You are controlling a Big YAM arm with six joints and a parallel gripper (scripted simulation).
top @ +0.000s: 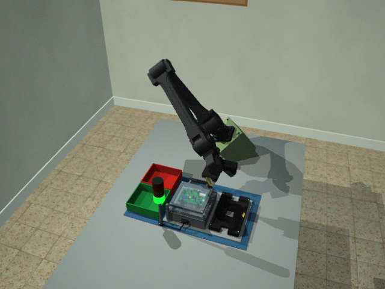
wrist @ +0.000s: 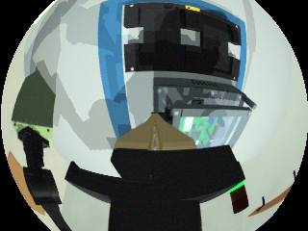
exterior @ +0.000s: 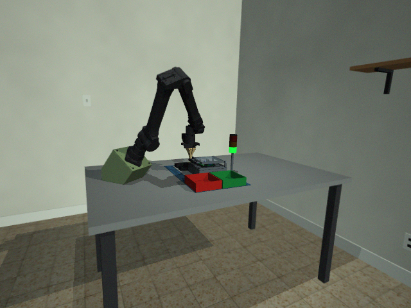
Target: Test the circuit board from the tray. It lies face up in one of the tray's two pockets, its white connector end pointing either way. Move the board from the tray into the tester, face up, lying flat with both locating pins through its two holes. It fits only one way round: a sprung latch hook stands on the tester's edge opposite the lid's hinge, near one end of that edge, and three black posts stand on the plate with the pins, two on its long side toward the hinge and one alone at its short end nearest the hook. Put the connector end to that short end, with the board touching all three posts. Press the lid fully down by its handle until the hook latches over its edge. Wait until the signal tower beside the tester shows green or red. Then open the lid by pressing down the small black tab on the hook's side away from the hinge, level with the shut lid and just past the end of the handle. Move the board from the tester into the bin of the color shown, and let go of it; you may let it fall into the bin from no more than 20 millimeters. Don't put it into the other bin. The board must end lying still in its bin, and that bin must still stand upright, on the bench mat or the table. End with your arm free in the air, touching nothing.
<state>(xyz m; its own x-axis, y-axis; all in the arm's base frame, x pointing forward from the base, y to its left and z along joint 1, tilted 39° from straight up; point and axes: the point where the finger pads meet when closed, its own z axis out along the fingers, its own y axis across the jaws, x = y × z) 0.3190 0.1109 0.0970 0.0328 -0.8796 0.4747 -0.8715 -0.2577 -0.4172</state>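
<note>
Now: hand 10 mm short of the latch hook and 10 mm above it. The rest, counted from my hand: tester plate: 80 mm ahead, 50 mm to the right, 30 mm below; green circuit board: 80 mm ahead, 60 mm to the right, 30 mm below; clear lid: 80 mm ahead, 60 mm to the right, 10 mm below.
</note>
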